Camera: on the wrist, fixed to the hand. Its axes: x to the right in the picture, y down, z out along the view.
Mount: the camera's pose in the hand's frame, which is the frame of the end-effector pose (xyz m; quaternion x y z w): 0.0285 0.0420 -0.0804 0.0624 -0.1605 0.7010 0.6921
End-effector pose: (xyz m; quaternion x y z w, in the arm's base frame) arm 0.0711 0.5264 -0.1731 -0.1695 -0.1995 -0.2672 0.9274
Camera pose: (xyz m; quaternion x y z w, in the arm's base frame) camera 0.1394 0.5139 -0.2381 -0.2422 -0.1848 0.5048 0.8077
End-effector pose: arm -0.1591 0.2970 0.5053 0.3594 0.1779 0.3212 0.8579
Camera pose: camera -0.1992 0.3792 0.4793 0.4785 -0.2465 0.7549 0.3747
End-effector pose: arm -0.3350 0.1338 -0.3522 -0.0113 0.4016 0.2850 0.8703
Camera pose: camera -0.3972 0.1629 -0.4180 0.3737 0.1640 0.7840 0.4677
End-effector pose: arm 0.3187 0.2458 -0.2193 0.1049 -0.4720 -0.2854 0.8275
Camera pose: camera 0.4132 0.2560 -0.2229 -0.2524 -0.5508 0.3952 0.6905
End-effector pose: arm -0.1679 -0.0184 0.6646 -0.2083 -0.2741 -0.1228 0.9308
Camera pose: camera -0.0932 -0.0212 0.6058 -0.2979 -0.2007 0.6180 0.6993
